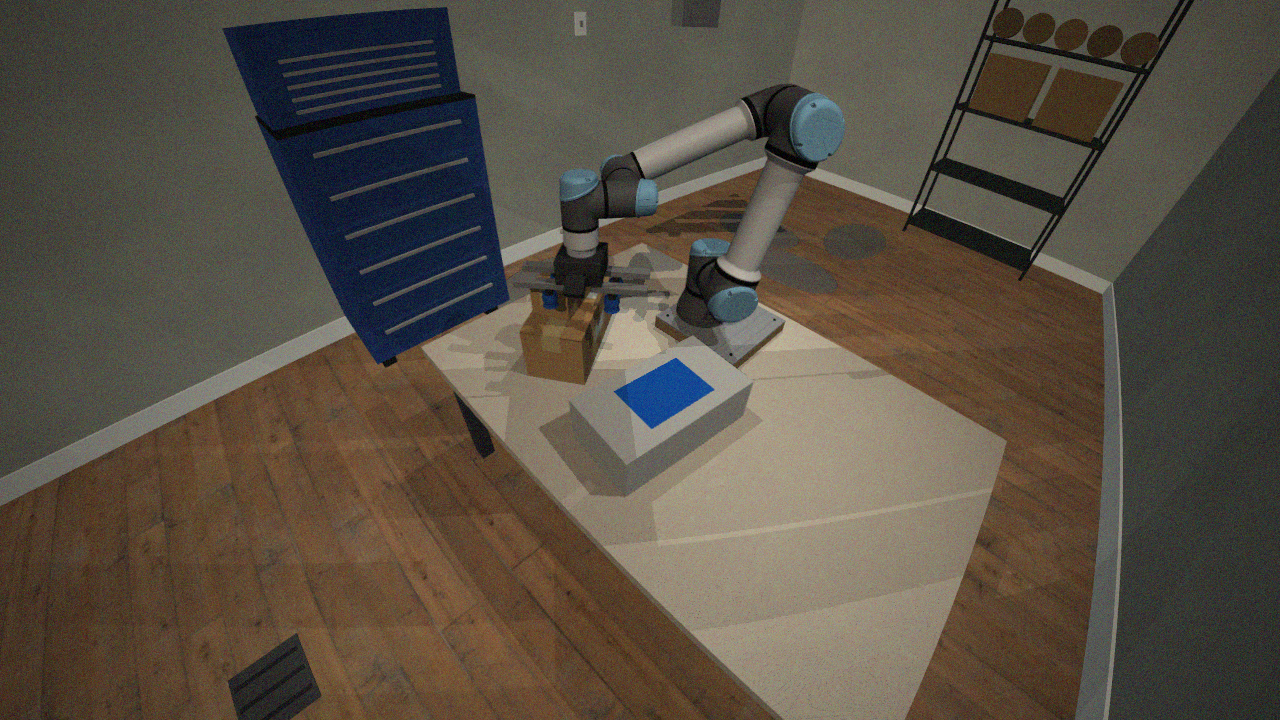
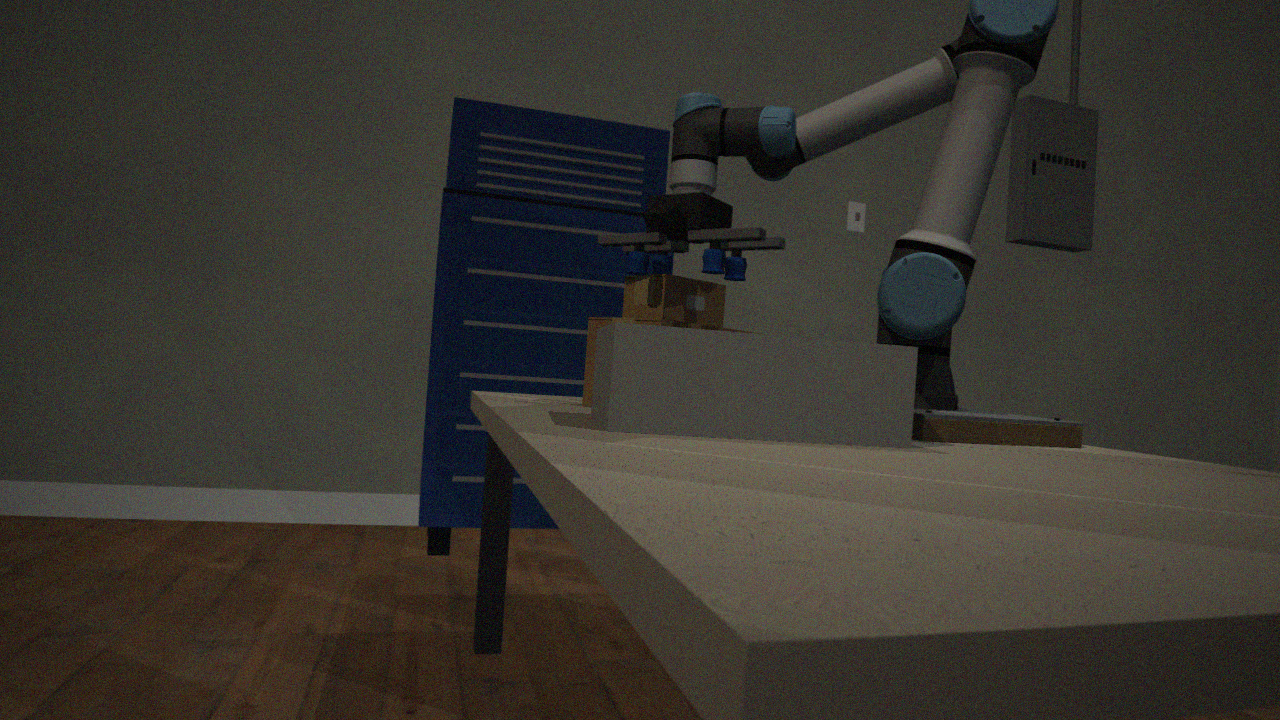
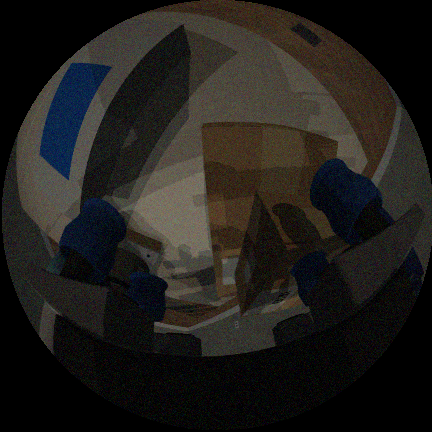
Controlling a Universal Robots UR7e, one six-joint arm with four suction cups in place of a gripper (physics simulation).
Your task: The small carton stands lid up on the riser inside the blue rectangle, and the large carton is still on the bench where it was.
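Frame: origin at the arm's base, x ahead, y left, z up, level; metres.
Seen in the pictures: hand at its tool point: point(image 2: 685, 276) point(image 3: 222, 249); arm's base at its link origin: point(image 1: 701, 311) point(image 3: 126, 263).
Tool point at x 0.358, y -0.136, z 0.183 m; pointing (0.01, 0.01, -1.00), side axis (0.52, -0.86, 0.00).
Offsets run from my tool point to a thing's top centre. Level surfaces: height alone.
The small carton @(dx -0.038, dy -0.109, dz +0.005 m) point(image 1: 572, 307) point(image 2: 675, 300) point(image 3: 257, 255) sits on top of the large carton @(dx -0.052, dy -0.101, dz -0.073 m) point(image 1: 559, 353) point(image 2: 589, 362) point(image 3: 235, 160), which stands on the bench @(dz -0.222 m) point(image 1: 805, 501). My suction gripper point(image 1: 581, 297) point(image 2: 686, 261) point(image 3: 225, 250) is down at the small carton; one rear cup seems to rest on its top, while other cups overhang its edges. The exact contact is partly hidden. The grey riser @(dx +0.042, dy +0.263, dz -0.102 m) point(image 1: 689, 445) point(image 2: 760, 385) point(image 3: 140, 105) stands in front, with the blue rectangle @(dx +0.042, dy +0.263, dz -0.102 m) point(image 1: 664, 392) point(image 3: 72, 115) bare on its top.
The arm's base plate point(image 1: 760, 333) point(image 2: 1002, 431) is bolted to the bench behind the riser. A blue tool cabinet point(image 1: 402, 205) point(image 2: 519, 358) stands past the bench end near the cartons. A shelf rack point(image 1: 998, 185) stands by the far wall.
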